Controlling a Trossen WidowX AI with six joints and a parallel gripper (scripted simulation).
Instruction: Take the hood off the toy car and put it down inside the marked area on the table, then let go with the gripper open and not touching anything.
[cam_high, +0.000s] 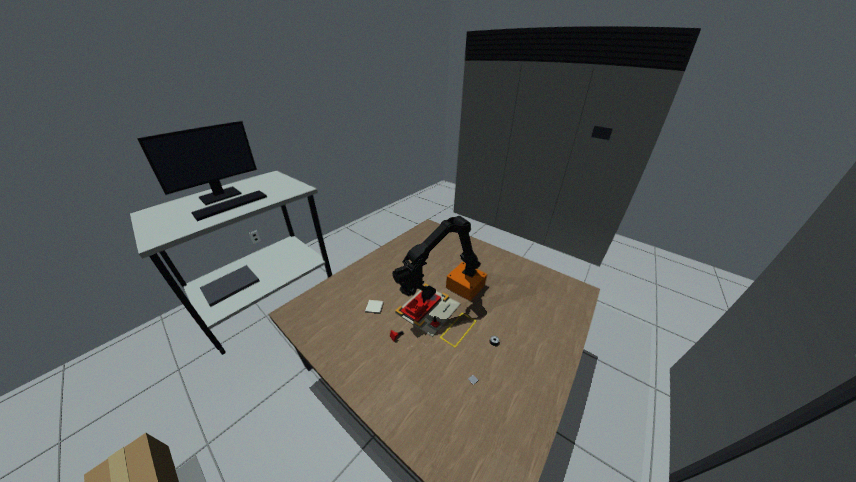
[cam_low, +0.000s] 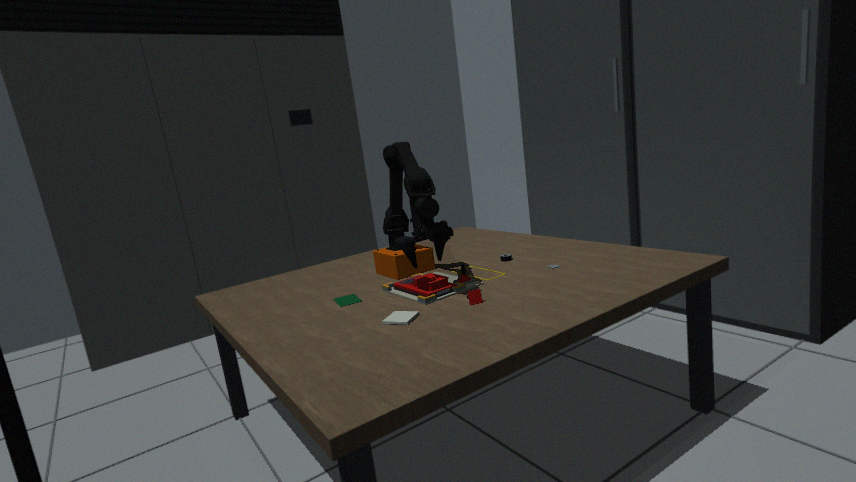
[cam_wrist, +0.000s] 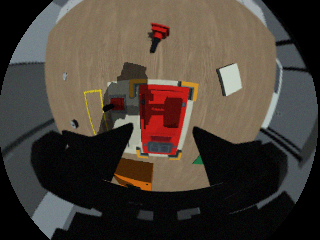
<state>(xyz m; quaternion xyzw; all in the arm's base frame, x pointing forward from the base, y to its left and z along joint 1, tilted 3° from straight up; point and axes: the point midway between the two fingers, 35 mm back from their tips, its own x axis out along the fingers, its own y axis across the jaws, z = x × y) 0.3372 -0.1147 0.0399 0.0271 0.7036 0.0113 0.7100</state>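
The red hood lies 50 mm below my gripper tip. From my gripper tip the other things lie so: green plate 200 mm behind, 190 mm to the right, 90 mm below; then black wheel 60 mm behind, 390 mm to the left, 80 mm below; then white plate 110 mm ahead, 190 mm to the right, 90 mm below.
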